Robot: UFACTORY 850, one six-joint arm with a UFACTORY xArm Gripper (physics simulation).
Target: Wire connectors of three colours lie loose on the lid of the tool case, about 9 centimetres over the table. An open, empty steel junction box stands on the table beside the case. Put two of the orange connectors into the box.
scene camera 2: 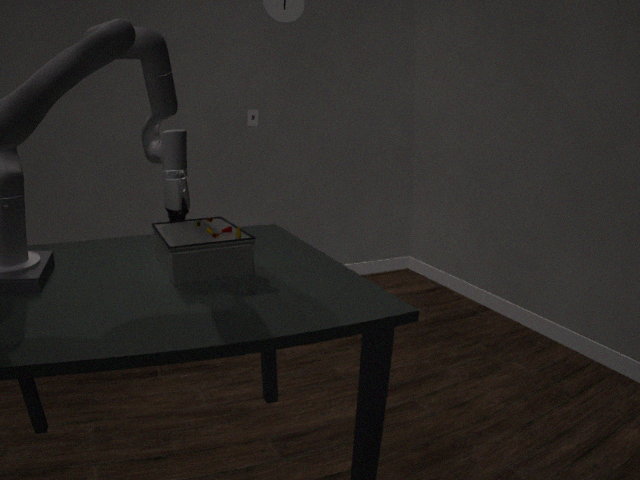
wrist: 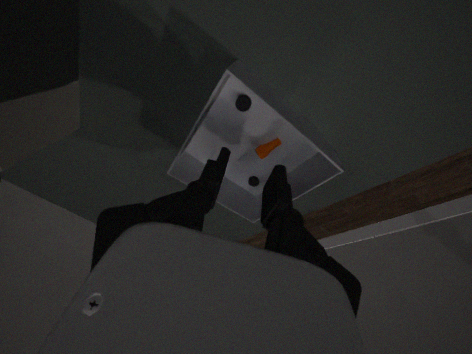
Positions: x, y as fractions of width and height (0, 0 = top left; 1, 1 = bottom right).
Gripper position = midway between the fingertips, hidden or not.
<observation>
In view: the gripper (wrist: 0.53, 0.48) and a steel junction box (wrist: 0.52, 0.32).
</observation>
